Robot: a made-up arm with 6 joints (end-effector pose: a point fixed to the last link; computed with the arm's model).
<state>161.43 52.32 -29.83 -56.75 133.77 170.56</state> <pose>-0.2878 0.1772 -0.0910 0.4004 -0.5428 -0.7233 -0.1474</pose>
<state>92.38 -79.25 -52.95 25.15 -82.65 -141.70</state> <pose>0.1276 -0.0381 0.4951 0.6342 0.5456 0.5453 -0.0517</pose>
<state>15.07 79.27 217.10 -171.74 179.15 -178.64</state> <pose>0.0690 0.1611 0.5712 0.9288 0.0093 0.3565 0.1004</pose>
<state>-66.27 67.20 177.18 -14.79 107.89 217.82</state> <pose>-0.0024 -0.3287 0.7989 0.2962 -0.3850 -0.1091 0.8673</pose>
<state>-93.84 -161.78 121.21 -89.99 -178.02 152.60</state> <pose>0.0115 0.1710 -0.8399 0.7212 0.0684 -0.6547 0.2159</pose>
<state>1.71 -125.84 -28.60 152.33 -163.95 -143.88</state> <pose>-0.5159 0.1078 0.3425 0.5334 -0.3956 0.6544 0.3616</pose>
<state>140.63 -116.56 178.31 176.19 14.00 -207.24</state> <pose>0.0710 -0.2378 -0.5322 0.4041 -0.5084 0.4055 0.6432</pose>
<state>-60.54 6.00 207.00 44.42 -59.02 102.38</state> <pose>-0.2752 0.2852 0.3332 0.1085 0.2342 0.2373 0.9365</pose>
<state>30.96 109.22 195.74 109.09 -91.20 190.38</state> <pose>0.2749 0.2180 0.4835 0.0920 0.7708 -0.6259 -0.0754</pose>
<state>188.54 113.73 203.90 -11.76 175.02 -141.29</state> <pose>-0.4769 0.0661 0.4417 0.6442 -0.3525 0.5855 0.3434</pose>
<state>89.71 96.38 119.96 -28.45 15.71 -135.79</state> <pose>0.1272 0.9577 0.2184 0.1349 -0.7405 -0.5858 -0.3006</pose>
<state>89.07 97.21 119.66 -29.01 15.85 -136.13</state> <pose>0.1372 0.9585 0.2008 0.1322 -0.7451 -0.5855 -0.2908</pose>
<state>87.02 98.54 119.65 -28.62 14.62 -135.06</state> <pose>0.1719 0.9540 0.1792 0.1025 -0.7558 -0.5787 -0.2888</pose>
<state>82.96 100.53 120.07 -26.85 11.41 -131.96</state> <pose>0.2409 0.9383 0.1530 0.0341 -0.7721 -0.5617 -0.2952</pose>
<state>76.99 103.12 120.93 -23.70 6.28 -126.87</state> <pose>0.3396 0.9040 0.1236 0.0725 0.7869 0.5327 0.3029</pose>
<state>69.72 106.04 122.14 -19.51 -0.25 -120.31</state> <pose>0.4527 0.8469 0.0945 0.2050 0.7899 0.4933 0.3011</pose>
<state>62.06 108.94 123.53 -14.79 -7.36 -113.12</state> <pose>0.5610 0.7706 0.0691 0.3431 0.7746 0.4496 0.2831</pose>
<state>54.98 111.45 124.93 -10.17 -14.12 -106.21</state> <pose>0.6490 0.6876 0.0506 0.4656 0.7431 0.4095 0.2516</pose>
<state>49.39 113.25 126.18 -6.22 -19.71 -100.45</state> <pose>0.7095 0.6150 0.0413 0.5579 0.7056 0.3789 0.2173</pose>
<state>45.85 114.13 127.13 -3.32 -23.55 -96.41</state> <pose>0.7433 0.5663 0.0420 0.6164 0.6738 0.3588 0.1929</pose>
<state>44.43 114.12 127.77 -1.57 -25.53 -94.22</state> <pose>0.7556 0.5460 0.0518 0.6454 0.6548 0.3471 0.1850</pose>
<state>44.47 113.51 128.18 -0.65 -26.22 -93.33</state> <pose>0.7548 0.5461 0.0673 0.6556 0.6465 0.3405 0.1904</pose>
